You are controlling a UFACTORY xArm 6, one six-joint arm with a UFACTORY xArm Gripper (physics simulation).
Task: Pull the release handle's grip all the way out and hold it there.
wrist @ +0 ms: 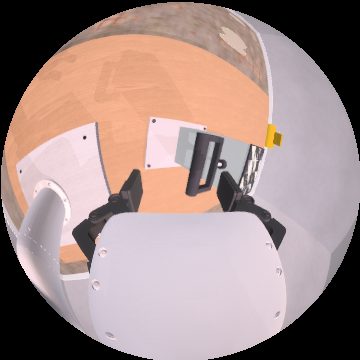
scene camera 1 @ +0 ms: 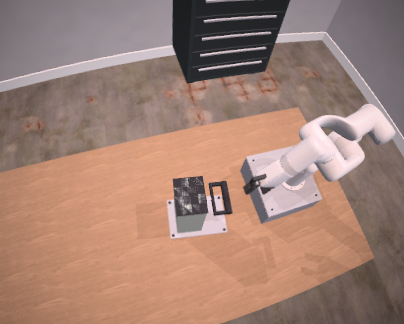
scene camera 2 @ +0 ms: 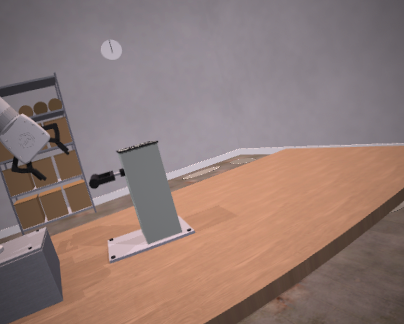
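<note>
The black release handle's grip [scene camera 1: 226, 197] [scene camera 2: 95, 181] [wrist: 197, 164] is a rectangular loop with a thick outer bar. It stands out on a short rod from the upper part of a grey-green housing [scene camera 1: 191, 223] [scene camera 2: 152, 195] [wrist: 232, 156]. The housing stands on a white base plate [scene camera 1: 217, 226] [scene camera 2: 125, 247] [wrist: 161, 145]. My gripper [scene camera 1: 255, 186] [scene camera 2: 55, 165] [wrist: 180, 181] is wide open and empty. It is apart from the grip, on its robot side and slightly higher in the second scene view. In the wrist view the grip shows beyond the fingertips, nearer the right finger.
The arm's grey base block [scene camera 1: 287, 210] [scene camera 2: 30, 280] [wrist: 60, 150] stands on the wooden table [scene camera 1: 90, 250] [scene camera 2: 300, 215] [wrist: 150, 70], on the handle's side of the housing. A dark drawer cabinet [scene camera 1: 182, 45] stands on the floor. A shelf rack [scene camera 2: 74, 145] stands behind the arm.
</note>
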